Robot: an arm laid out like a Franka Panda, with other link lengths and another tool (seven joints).
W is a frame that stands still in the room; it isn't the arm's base.
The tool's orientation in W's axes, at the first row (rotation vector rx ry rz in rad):
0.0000, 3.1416, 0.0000
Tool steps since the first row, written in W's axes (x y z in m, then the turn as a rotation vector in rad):
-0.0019, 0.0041, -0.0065, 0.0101, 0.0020, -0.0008
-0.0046, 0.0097, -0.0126, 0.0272, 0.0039, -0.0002
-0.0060, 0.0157, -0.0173, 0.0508, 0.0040, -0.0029
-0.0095, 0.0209, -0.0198, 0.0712, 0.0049, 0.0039
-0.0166, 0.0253, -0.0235, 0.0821, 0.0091, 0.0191
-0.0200, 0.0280, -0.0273, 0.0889, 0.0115, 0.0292
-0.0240, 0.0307, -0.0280, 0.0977, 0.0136, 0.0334
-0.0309, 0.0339, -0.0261, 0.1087, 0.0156, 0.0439
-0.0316, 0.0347, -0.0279, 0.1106, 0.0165, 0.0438
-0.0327, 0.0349, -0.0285, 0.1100, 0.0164, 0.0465
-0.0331, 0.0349, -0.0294, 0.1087, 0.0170, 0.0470
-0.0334, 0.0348, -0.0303, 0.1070, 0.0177, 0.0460
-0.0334, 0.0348, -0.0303, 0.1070, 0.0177, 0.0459
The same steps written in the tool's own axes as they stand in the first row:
0.0019, 0.0041, 0.0065, -0.0101, 0.0020, 0.0008
0.0046, 0.0097, 0.0126, -0.0272, 0.0039, 0.0002
0.0060, 0.0157, 0.0173, -0.0508, 0.0040, 0.0029
0.0095, 0.0209, 0.0198, -0.0712, 0.0049, -0.0039
0.0166, 0.0253, 0.0235, -0.0821, 0.0091, -0.0191
0.0200, 0.0280, 0.0273, -0.0889, 0.0115, -0.0292
0.0240, 0.0307, 0.0280, -0.0977, 0.0136, -0.0334
0.0309, 0.0339, 0.0261, -0.1087, 0.0156, -0.0439
0.0316, 0.0347, 0.0279, -0.1106, 0.0165, -0.0438
0.0327, 0.0349, 0.0285, -0.1100, 0.0164, -0.0465
0.0331, 0.0349, 0.0294, -0.1087, 0.0170, -0.0470
0.0334, 0.0348, 0.0303, -0.1070, 0.0177, -0.0460
0.0334, 0.0348, 0.0303, -0.1070, 0.0177, -0.0459

